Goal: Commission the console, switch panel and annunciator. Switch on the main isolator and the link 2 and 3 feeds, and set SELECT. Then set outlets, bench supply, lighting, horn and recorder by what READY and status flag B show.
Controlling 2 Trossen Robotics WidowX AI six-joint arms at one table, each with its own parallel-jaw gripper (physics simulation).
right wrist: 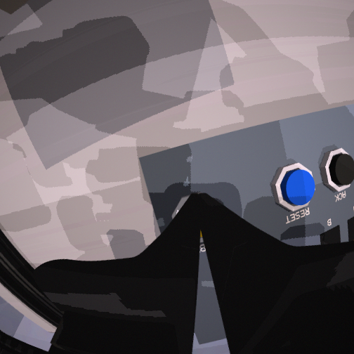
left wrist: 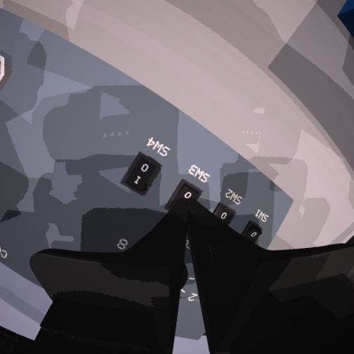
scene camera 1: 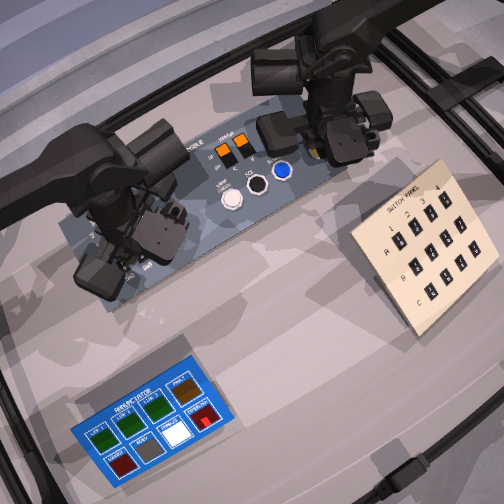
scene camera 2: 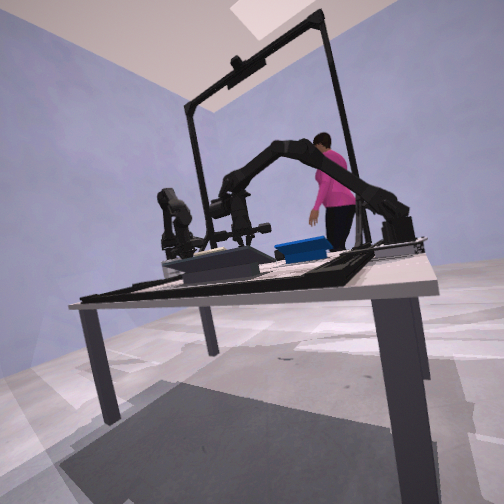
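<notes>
The grey-blue console (scene camera 1: 210, 225) (scene camera 2: 220, 260) (left wrist: 70, 115) (right wrist: 235, 145) has status flag B (scene camera 1: 244, 145) and its neighbour (scene camera 1: 226, 155) orange in their upper halves. My left gripper (left wrist: 186, 204) (scene camera 2: 245, 244) is shut and empty, tips at the lower part of rocker SW3 (left wrist: 186, 192). SW4 (left wrist: 141, 173), SW2 (left wrist: 223, 215) and SW1 (left wrist: 252, 232) lie beside it; the SELECT dial is mostly hidden. My right gripper (right wrist: 197, 199) is shut and empty over a ringed control it mostly hides. On the blue annunciator (scene camera 1: 227, 414) the READY tile (scene camera 1: 148, 450) is grey; the tile (scene camera 1: 176, 434) beside it is white.
The cream switch panel (scene camera 1: 370, 240) (scene camera 2: 212, 251) stands at the right in scene camera 1, with rows A to C. RESET (scene camera 1: 282, 170) (right wrist: 300, 187), ACK (scene camera 1: 257, 184) (right wrist: 342, 169) and the white lamp-check button (scene camera 1: 232, 199) lie between the arms. A person in pink (scene camera 2: 336, 180) stands behind the table.
</notes>
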